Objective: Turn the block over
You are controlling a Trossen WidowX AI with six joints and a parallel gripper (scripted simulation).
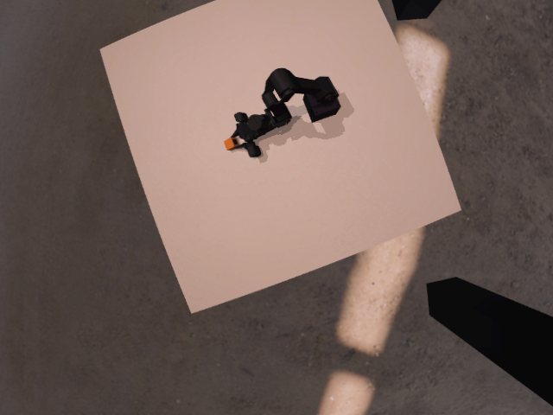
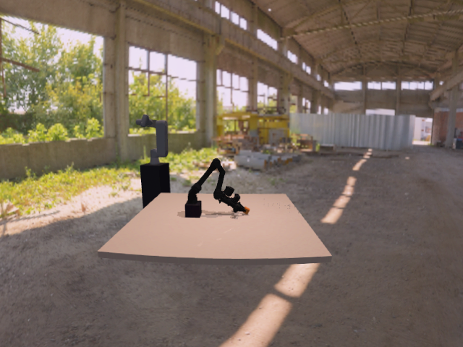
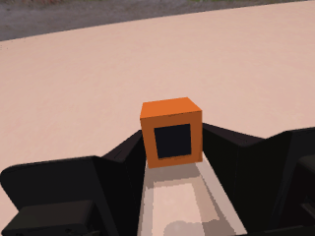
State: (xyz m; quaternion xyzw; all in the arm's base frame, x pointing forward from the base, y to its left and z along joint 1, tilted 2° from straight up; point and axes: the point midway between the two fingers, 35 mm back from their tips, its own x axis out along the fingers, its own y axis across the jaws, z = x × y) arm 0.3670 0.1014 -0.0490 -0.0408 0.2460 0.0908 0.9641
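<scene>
Right now the block is 10 mm behind my gripper tip.
</scene>
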